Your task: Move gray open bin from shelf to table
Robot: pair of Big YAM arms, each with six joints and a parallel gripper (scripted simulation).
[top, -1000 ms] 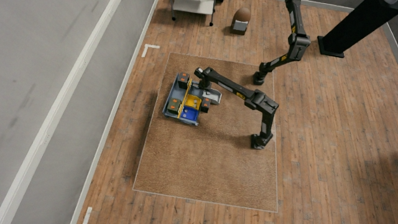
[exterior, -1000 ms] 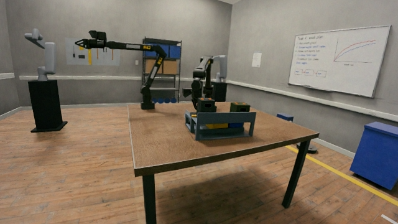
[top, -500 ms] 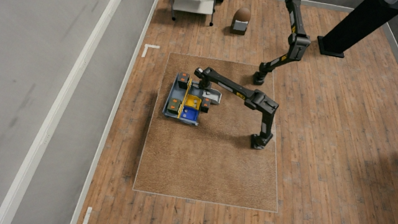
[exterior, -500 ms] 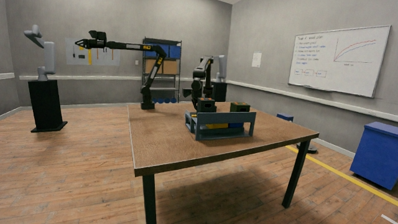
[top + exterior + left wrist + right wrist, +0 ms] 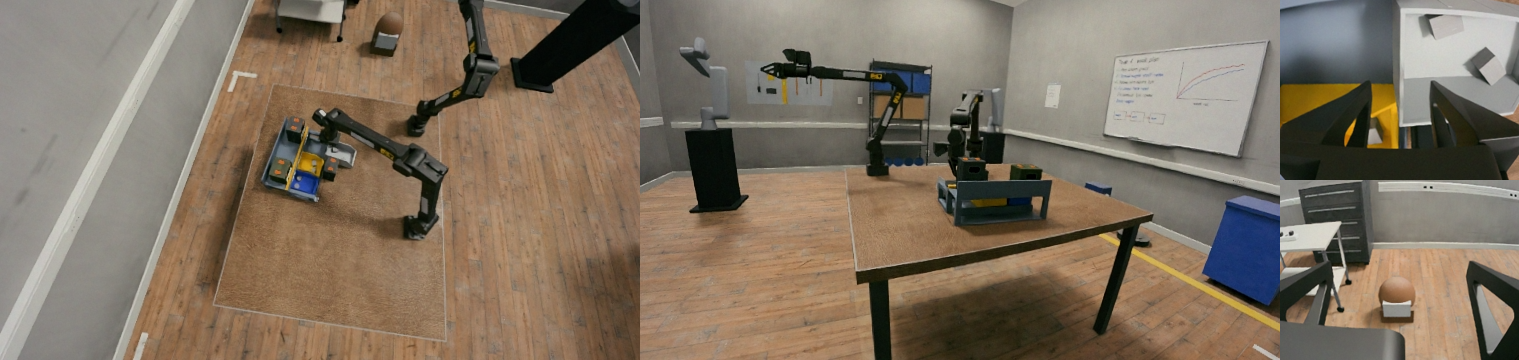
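Right now my left hand is 80 mm past the gray open bin, 10 mm to the right of it and 70 mm above it. From my left hand the other things lie so: blue-gray shelf: 130 mm ahead, 100 mm to the left, 50 mm below; then yellow bin: 100 mm ahead, 100 mm to the left, 70 mm below; then blue bin: 110 mm ahead, 210 mm to the left, 70 mm below.
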